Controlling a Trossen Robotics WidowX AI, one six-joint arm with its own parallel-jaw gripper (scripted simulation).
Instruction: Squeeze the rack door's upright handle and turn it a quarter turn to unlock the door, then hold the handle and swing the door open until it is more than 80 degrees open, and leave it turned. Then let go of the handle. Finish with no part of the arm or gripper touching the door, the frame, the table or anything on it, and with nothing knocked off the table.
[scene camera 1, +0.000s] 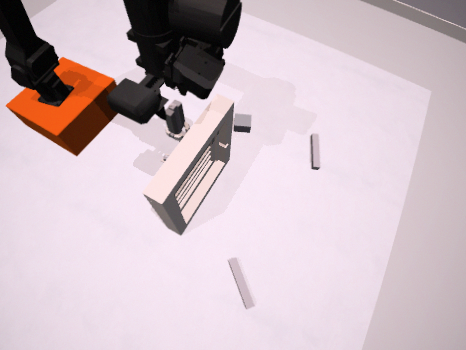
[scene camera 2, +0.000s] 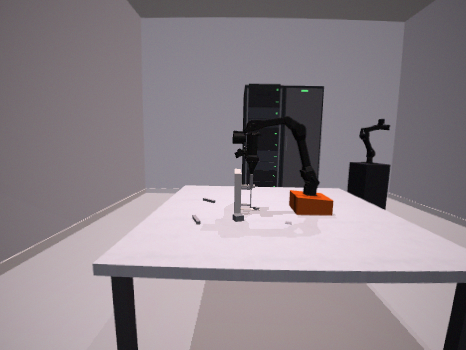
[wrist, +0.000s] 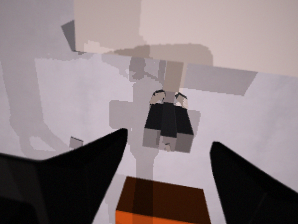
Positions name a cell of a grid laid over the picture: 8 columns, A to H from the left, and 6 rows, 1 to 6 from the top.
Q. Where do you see the gripper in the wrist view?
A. E4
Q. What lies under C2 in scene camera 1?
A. The gripper.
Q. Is the gripper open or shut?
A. Open.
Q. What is the gripper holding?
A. Nothing.
